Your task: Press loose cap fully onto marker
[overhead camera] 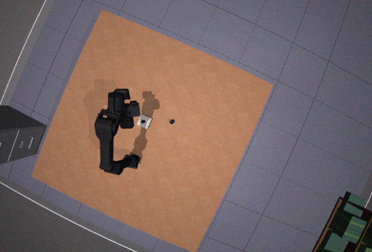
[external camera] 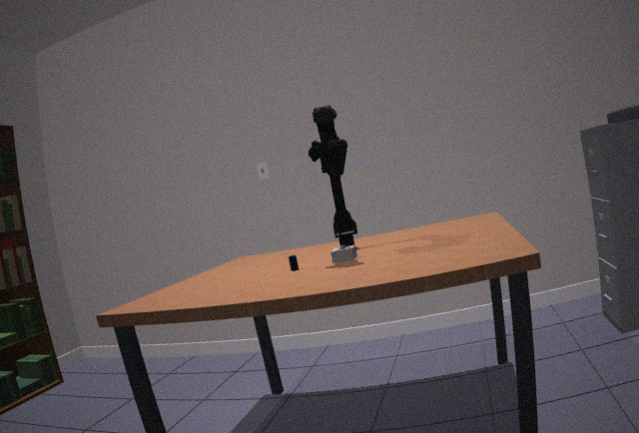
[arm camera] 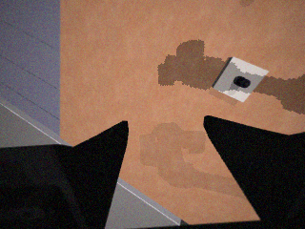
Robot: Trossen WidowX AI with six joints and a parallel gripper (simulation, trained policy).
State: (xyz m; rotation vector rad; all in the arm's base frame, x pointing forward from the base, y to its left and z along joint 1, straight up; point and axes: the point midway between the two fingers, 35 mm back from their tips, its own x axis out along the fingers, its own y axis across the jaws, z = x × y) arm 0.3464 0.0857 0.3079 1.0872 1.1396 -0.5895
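My gripper tip is now 2 cm past the black marker cap, 22 cm to the left of it and 25 cm above it. Round my gripper tip: holder block 9 cm behind, 5 cm to the right, 26 cm below; then dark marker 9 cm behind, 5 cm to the right, 20 cm below.
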